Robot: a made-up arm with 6 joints.
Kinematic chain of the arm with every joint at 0, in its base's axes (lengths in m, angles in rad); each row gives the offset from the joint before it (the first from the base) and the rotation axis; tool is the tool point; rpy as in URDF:
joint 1: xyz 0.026 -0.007 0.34 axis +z
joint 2: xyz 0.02 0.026 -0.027 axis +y
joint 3: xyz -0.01 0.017 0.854 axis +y
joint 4: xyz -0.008 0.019 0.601 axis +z
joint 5: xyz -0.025 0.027 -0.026 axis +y
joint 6: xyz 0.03 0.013 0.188 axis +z
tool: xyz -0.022 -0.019 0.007 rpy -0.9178 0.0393 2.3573
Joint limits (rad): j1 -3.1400..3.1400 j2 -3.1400..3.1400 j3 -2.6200..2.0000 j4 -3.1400..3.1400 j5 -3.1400..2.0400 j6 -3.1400..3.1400
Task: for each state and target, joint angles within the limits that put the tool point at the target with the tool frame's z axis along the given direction. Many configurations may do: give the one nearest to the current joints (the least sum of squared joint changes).
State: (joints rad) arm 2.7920 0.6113 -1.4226 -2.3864 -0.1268 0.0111
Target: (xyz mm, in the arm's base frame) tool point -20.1 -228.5 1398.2 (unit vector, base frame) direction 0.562 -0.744 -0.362
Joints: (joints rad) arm 3.1400 0.7499 -1.6893 -1.8036 -0.9244 0.6163
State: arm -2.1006 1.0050 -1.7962 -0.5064 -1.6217 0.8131
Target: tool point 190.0 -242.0 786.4 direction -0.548 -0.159 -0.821
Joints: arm -1.5052 1.0907 -2.1570 -0.3732 -2.0903 0.5156
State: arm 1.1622 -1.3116 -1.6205 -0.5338 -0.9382 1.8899
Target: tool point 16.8 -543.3 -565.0 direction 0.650 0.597 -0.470
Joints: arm 1.7069 -1.8059 -1.4689 -0.0417 -1.0869 1.1782
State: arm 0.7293 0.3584 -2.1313 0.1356 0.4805 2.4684
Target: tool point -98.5 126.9 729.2 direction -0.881 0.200 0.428
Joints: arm -0.2227 0.7544 -2.5838 -0.0750 -0.2179 2.4466
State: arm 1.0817 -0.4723 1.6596 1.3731 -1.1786 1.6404
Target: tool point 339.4 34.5 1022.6 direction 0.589 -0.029 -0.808
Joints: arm 0.6306 -0.4120 2.0000 1.9490 -1.6369 1.5171
